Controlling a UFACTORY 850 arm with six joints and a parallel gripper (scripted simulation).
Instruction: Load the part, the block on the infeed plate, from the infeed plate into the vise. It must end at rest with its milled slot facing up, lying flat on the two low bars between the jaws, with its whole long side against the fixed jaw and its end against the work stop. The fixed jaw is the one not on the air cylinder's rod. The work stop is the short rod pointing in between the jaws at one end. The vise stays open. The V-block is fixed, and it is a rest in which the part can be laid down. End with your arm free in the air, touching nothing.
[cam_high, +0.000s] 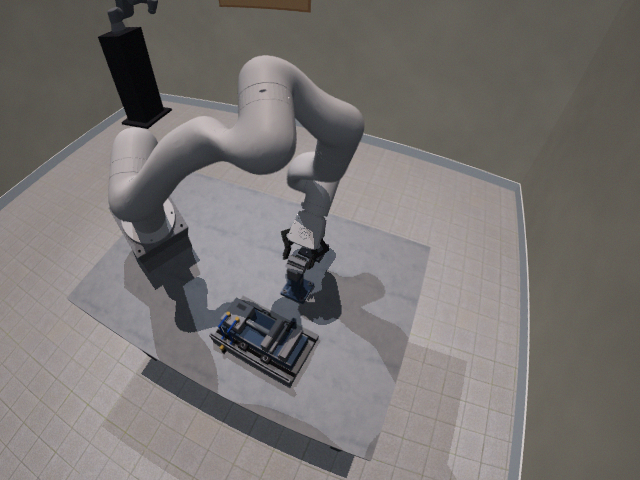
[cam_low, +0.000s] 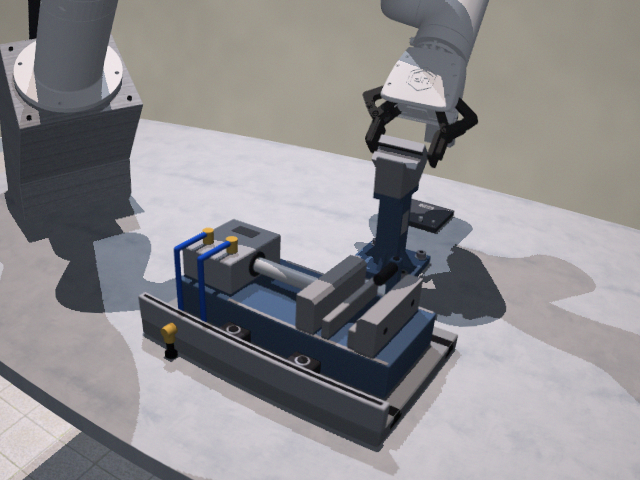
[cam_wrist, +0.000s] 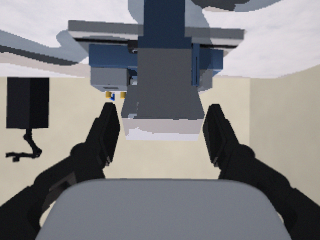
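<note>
The part is 1 cm to the right of my hand and 1 cm below it. Also, from my hand: black work stop: 19 cm to the right, 8 cm below, 5 cm ahead; then dark infeed plate: 18 cm to the left, 16 cm below, 1 cm behind; then blue post: 11 cm below, 1 cm to the right.
</note>
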